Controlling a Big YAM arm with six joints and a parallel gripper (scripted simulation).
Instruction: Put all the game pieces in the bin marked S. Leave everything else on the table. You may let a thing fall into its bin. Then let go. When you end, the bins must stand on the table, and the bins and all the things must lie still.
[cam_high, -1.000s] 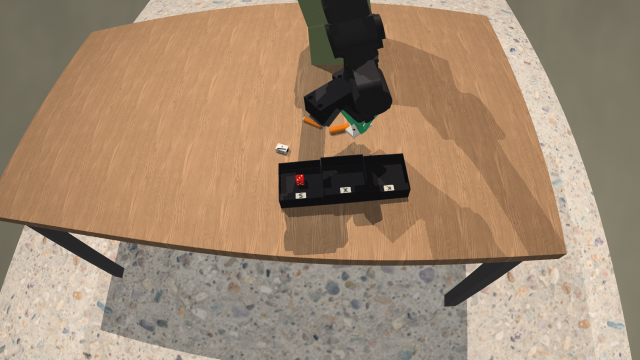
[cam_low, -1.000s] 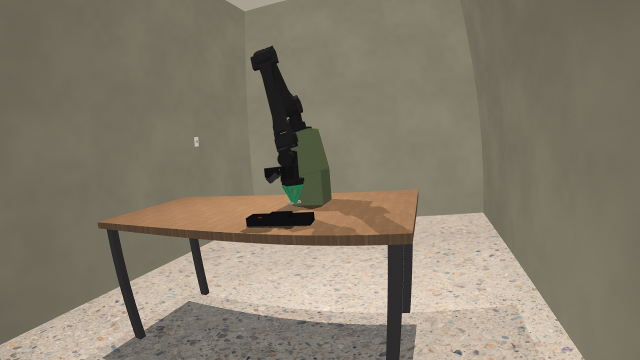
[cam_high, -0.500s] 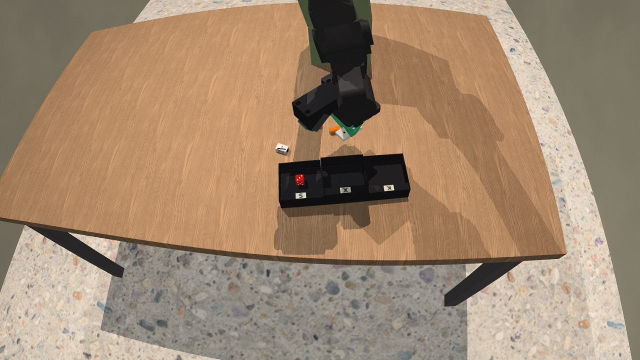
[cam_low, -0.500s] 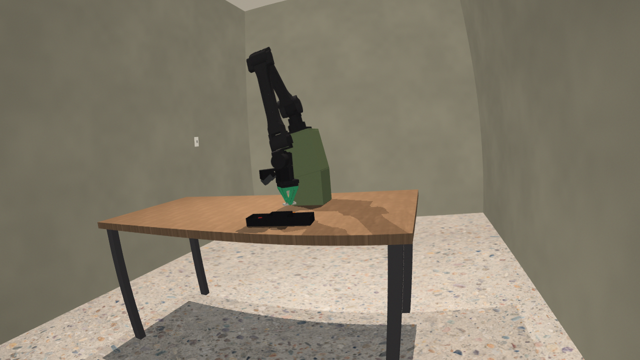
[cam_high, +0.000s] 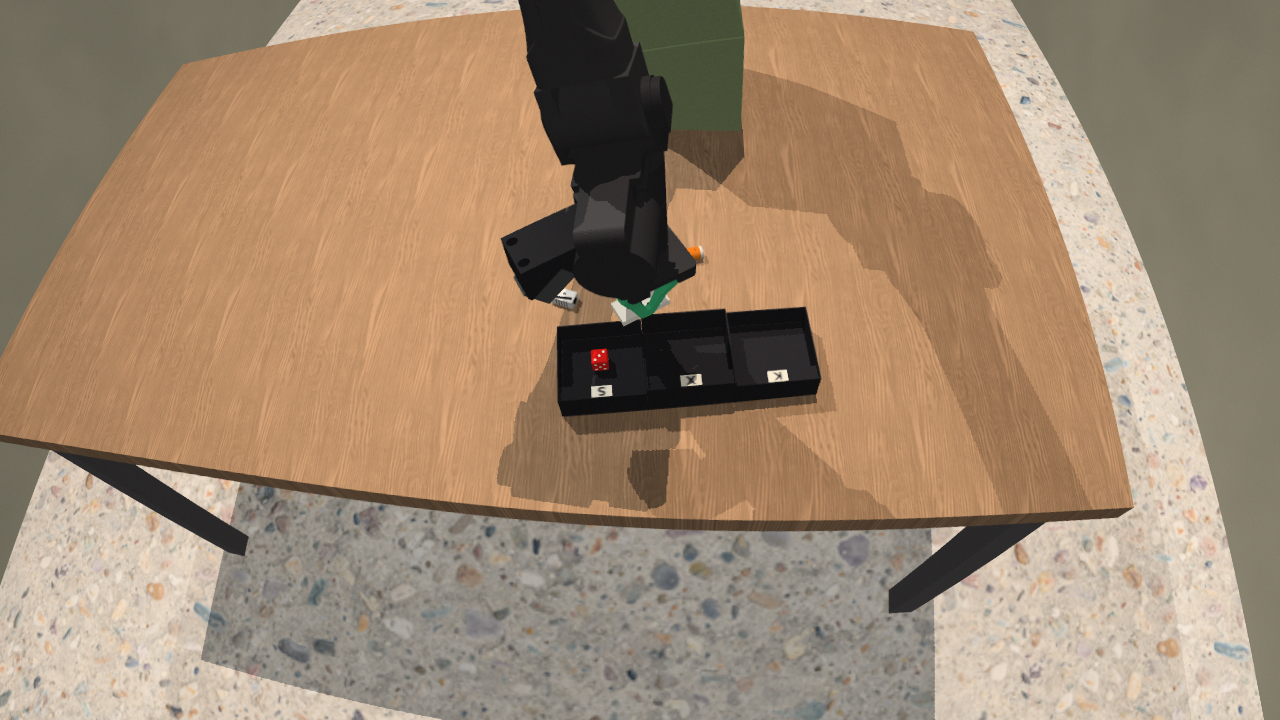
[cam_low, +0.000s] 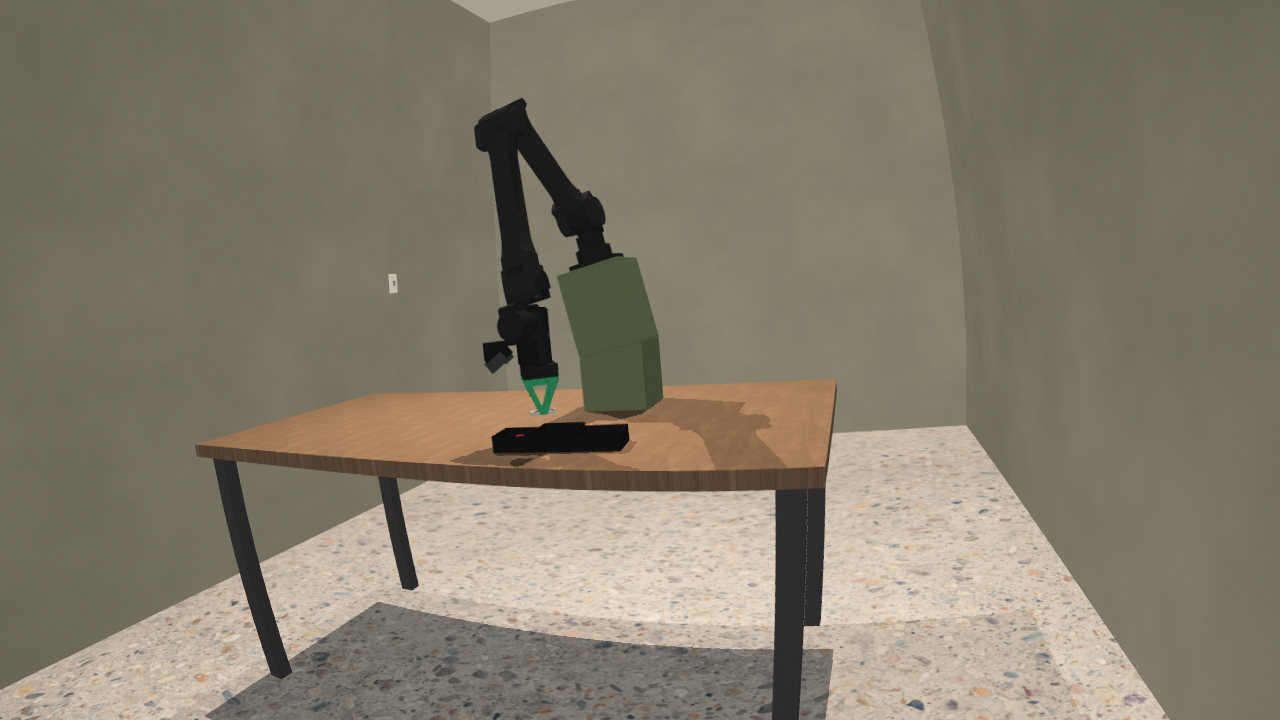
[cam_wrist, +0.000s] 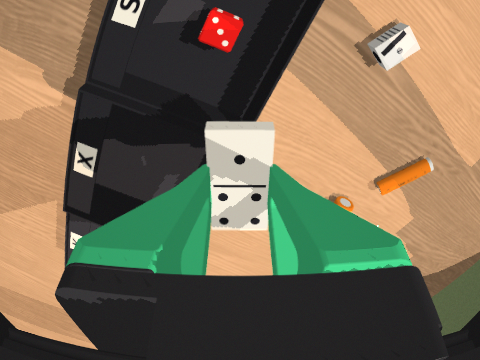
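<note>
Now: hand 50 mm above the red die, 40 mm to the left of it and 40 mm short of it. From my hand the other things lie so: black bin marked S (50 mm to the left, 50 mm below, 30 mm ahead); then white domino (right at my hand); then grey-white sharpener (90 mm to the right, 60 mm below, 40 mm behind).
</note>
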